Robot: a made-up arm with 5 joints.
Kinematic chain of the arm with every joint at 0, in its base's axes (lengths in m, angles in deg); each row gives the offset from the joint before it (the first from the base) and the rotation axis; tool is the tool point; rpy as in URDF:
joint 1: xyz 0 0 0.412 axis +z
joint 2: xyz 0 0 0 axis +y
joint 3: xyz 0.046 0 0.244 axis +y
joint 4: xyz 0.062 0 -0.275 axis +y
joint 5: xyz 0.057 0 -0.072 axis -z
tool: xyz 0 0 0 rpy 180 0 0
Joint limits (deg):
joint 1: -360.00..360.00
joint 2: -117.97..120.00
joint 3: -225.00..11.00
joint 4: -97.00..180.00
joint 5: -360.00..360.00
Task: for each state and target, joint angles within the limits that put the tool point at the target. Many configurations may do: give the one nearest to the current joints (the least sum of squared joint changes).
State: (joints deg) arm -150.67 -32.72 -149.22 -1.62 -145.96
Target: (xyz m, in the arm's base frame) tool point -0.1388 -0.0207 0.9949
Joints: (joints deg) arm -171.52 -12.38 -124.46 -1.78 -145.96
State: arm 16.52 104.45 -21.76 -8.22 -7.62
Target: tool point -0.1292 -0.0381 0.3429
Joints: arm 16.43 98.31 11.00 6.00 -7.62
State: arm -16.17 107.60 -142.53 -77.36 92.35
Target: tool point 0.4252 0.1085 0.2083
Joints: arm 14.31 115.33 -160.58 -97.00 92.35
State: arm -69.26 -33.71 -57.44 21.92 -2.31
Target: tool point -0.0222 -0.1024 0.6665
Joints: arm -102.23 -79.10 -25.80 32.51 -2.31
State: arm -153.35 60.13 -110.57 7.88 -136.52
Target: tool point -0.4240 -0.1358 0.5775
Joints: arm -162.24 8.24 -71.01 10.32 -136.52
